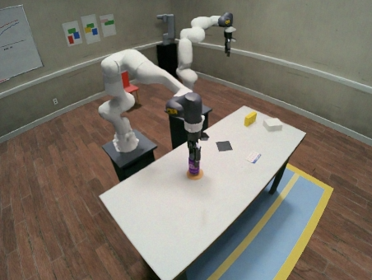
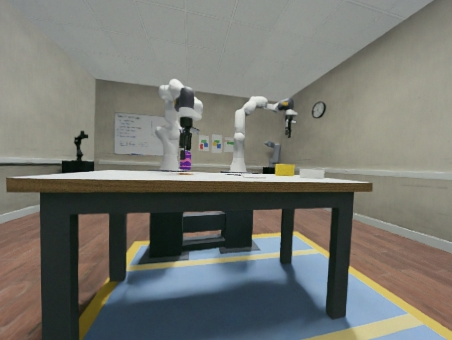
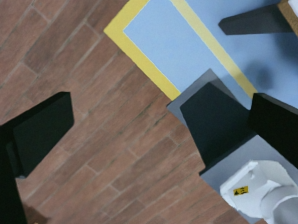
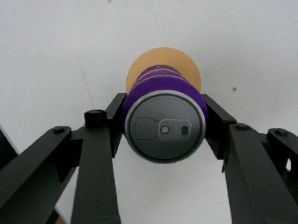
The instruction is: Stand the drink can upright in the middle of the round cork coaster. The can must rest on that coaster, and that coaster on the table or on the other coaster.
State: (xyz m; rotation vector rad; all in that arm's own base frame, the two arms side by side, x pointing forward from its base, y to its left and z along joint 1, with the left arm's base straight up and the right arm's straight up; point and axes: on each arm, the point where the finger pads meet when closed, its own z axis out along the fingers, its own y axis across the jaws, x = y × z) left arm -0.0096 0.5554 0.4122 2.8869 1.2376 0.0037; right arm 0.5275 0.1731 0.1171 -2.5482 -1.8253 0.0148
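Right now the purple drink can is 4 cm below my right hand. The rest, counted from my right hand: round cork coaster 11 cm below, 1 cm ahead; dark square coaster 32 cm to the left, 12 cm below; printed card 35 cm to the left, 22 cm ahead, 11 cm below.
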